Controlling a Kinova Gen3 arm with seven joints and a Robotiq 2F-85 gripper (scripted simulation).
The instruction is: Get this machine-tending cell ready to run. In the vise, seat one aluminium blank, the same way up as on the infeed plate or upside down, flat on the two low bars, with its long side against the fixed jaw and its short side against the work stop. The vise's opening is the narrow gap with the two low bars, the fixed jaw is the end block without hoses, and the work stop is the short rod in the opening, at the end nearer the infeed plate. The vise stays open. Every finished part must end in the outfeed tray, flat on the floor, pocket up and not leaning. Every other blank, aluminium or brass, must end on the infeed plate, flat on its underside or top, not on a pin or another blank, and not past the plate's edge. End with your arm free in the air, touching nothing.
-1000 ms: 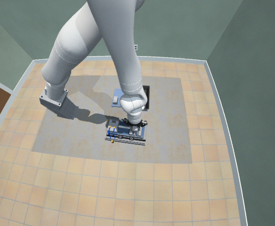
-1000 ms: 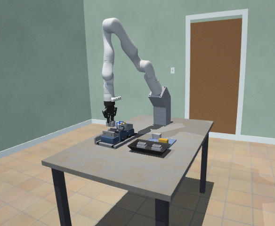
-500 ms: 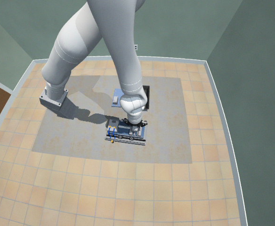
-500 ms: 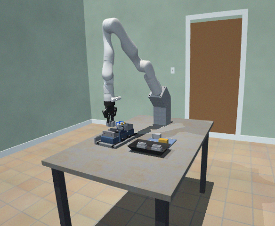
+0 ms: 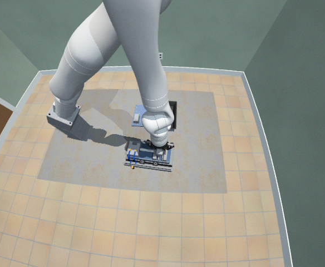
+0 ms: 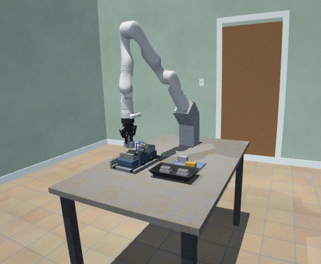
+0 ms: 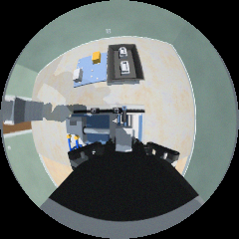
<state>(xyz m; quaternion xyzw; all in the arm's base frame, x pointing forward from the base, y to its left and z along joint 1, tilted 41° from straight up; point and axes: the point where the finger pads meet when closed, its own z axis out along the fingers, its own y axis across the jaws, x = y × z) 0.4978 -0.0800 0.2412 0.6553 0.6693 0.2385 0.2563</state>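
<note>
Right now my hand is 3 cm short of the fixed jaw, 1 cm to the right of it and 9 cm above it. Round my hand: vise (7 cm behind, 1 cm to the left, 12 cm below); work stop (5 cm to the left, 7 cm below); hose end block (16 cm behind, 9 cm below).
</note>
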